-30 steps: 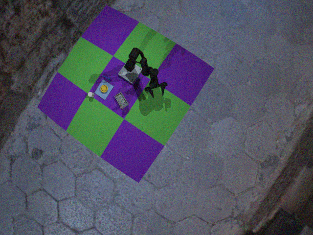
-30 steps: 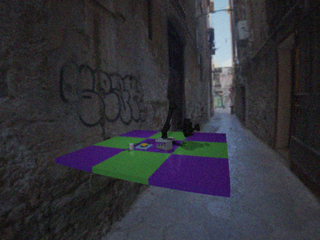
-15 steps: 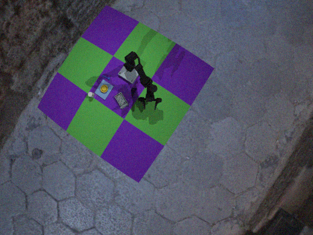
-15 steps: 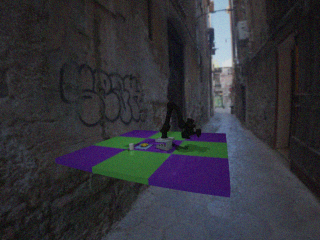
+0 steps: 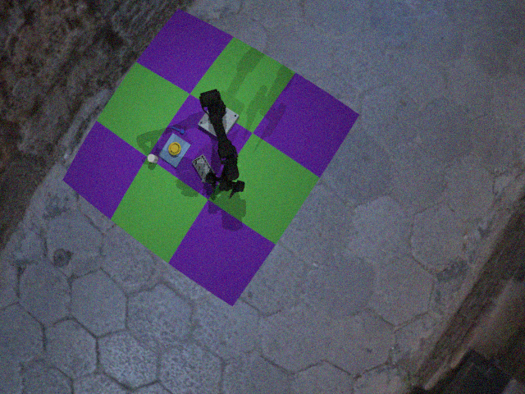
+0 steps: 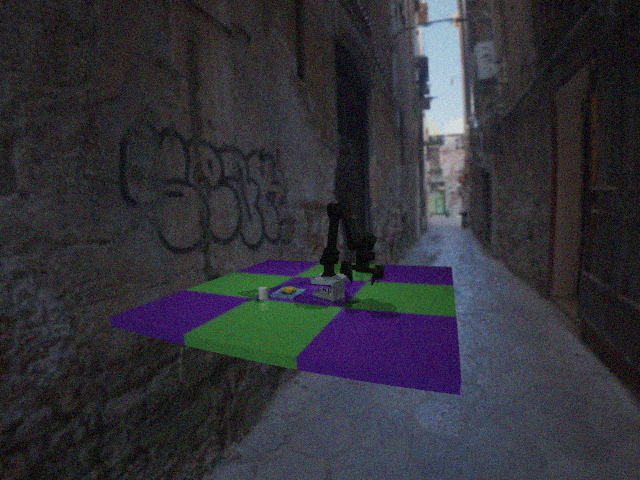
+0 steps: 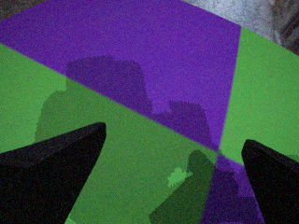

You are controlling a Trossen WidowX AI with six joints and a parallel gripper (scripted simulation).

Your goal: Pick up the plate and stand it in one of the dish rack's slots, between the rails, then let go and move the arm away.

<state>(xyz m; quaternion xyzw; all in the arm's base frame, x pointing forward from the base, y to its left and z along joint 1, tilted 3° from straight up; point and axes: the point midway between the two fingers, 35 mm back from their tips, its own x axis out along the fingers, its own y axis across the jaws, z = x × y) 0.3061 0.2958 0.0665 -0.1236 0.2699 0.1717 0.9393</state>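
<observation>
Now: the yellow plate 38 cm to the right of my gripper tip, 7 cm below it and 3 cm behind it. From my gripper tip the other things lie so: blue mat (38 cm to the right, 9 cm below, 2 cm behind); grey dish rack (18 cm to the right, 6 cm below, 5 cm behind); small white cup (44 cm to the right, 9 cm ahead, 6 cm below).
</observation>
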